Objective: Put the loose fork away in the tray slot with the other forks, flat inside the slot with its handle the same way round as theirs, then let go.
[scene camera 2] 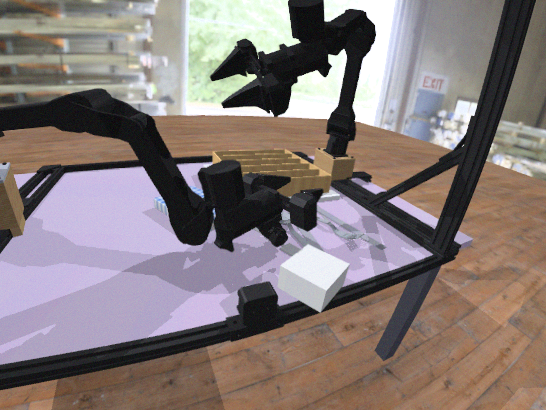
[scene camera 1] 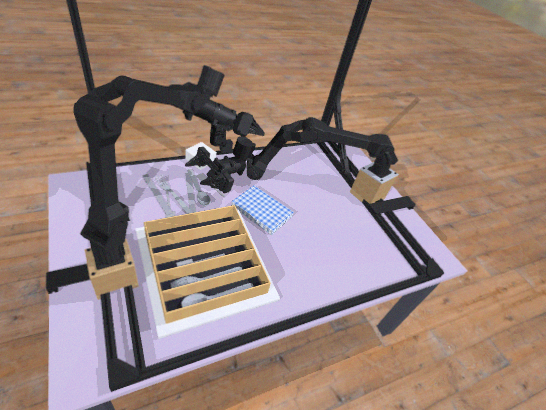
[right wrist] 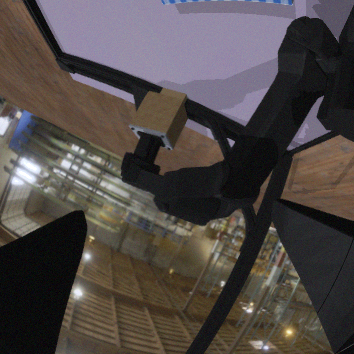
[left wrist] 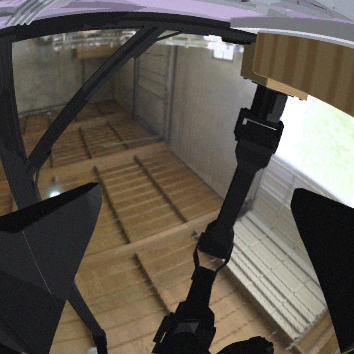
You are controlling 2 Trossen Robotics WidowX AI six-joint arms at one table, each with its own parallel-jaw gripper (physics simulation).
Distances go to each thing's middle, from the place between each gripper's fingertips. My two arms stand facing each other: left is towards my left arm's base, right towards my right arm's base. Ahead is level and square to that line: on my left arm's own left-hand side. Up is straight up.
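From my left hand, I find the white box (scene camera 2: 312,276) 170 mm behind, 100 mm to the left and 80 mm below. The wooden cutlery tray (scene camera 1: 200,235) is 280 mm ahead of that same left hand, 70 mm to the right of it and 70 mm below it.
My right hand is 240 mm past the white box, 80 mm to the left of it and 250 mm above it. As for the wooden cutlery tray, it is 210 mm ahead of my right hand, 240 mm to the right of it and 240 mm below it.
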